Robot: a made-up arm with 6 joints.
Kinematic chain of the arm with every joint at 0, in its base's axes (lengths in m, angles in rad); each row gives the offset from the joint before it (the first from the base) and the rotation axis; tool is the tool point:
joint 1: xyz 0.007 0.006 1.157 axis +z
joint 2: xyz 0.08 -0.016 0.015 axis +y
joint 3: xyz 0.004 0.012 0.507 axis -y
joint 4: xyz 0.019 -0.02 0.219 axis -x
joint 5: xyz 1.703 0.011 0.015 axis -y
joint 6: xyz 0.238 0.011 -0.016 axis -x
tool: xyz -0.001 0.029 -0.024
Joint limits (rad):
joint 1: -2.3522..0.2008
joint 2: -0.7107..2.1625
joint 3: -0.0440..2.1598
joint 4: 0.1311..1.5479
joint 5: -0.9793..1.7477
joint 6: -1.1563..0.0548
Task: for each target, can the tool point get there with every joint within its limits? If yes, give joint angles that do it. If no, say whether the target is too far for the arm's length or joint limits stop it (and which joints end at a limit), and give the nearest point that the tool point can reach.
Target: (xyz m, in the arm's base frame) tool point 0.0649 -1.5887 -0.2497
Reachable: yes | joints -1.6656 1.3199 0.1978 1.2320 1.1136 -1.0551
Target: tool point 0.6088 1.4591 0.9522
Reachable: no: joint limits stop it (at a limit: joint 2, joint 3, joint 4, joint 5, joint 6) | nearest point 0.7682 1.8440 1.5676 | short by 0.743 m
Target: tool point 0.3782 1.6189 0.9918
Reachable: no: joint limits stop it (at a limit: joint 2, joint 3, joint 4, joint 5, joint 6) | nearest point 0.4532 1.9447 1.5676 | short by 0.666 m
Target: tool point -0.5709 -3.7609 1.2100
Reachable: no: too far | nearest point -0.3819 -2.5289 1.1973 | short by 1.246 m
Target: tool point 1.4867 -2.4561 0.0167
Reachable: no: too far | nearest point 1.2309 -2.0305 0.2221 | short by 0.537 m
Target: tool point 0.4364 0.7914 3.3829
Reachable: yes | joints -1.9555 -0.1717 1.6882 0.4500 0.9412 -0.0601
